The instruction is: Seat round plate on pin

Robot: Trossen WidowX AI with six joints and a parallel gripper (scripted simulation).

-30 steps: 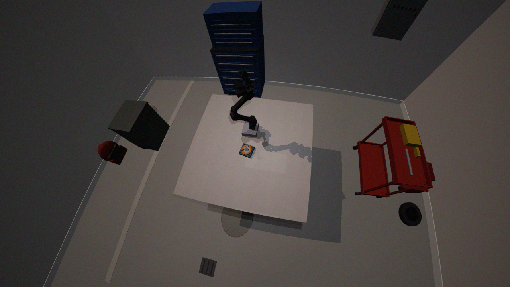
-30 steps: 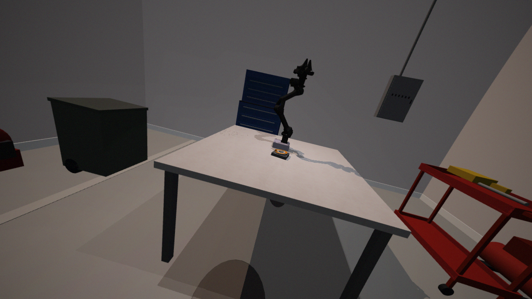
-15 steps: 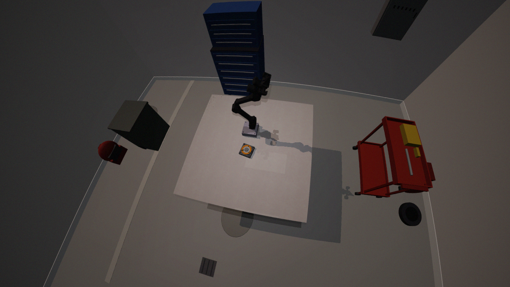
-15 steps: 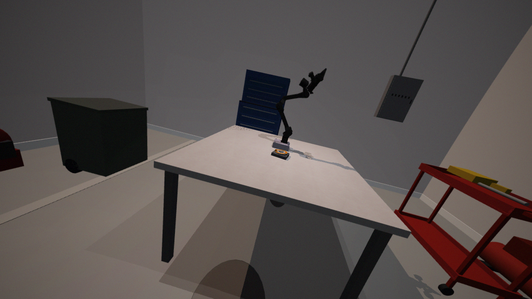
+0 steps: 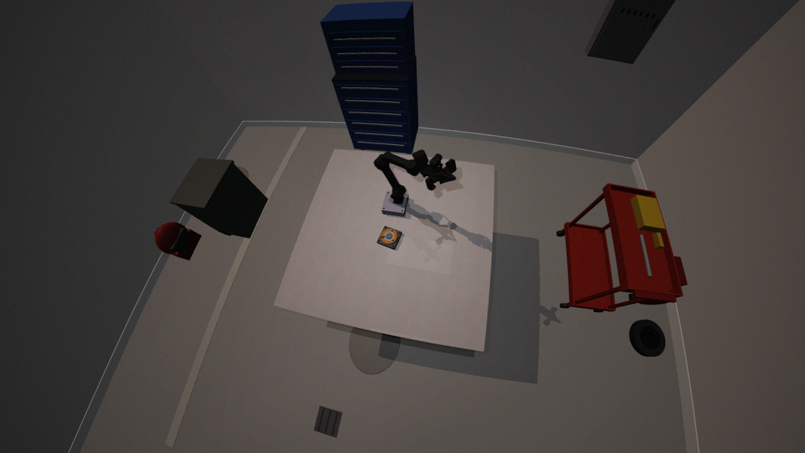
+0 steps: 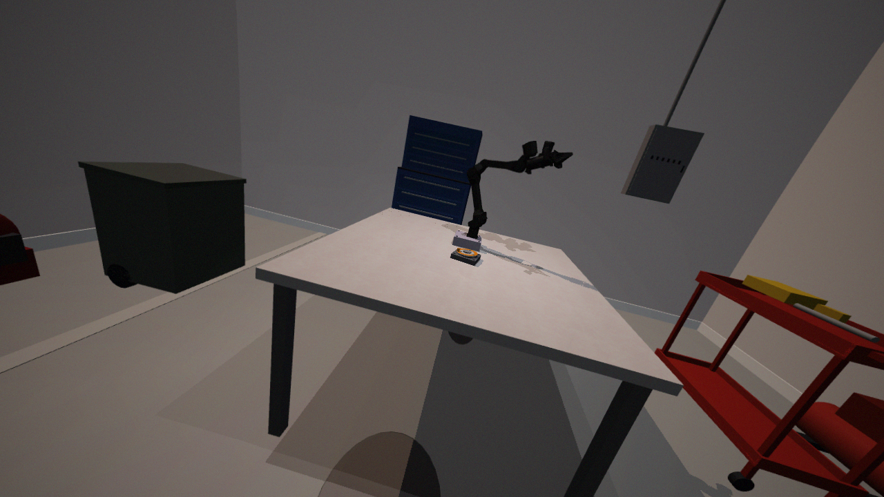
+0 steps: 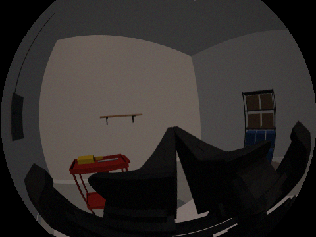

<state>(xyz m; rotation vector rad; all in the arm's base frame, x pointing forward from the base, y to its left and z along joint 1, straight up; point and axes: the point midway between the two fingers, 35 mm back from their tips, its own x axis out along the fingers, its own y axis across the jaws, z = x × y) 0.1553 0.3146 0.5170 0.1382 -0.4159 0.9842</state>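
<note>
My gripper tip is 100 mm short of the round plate, 370 mm to the left of it and 550 mm above it.
</note>
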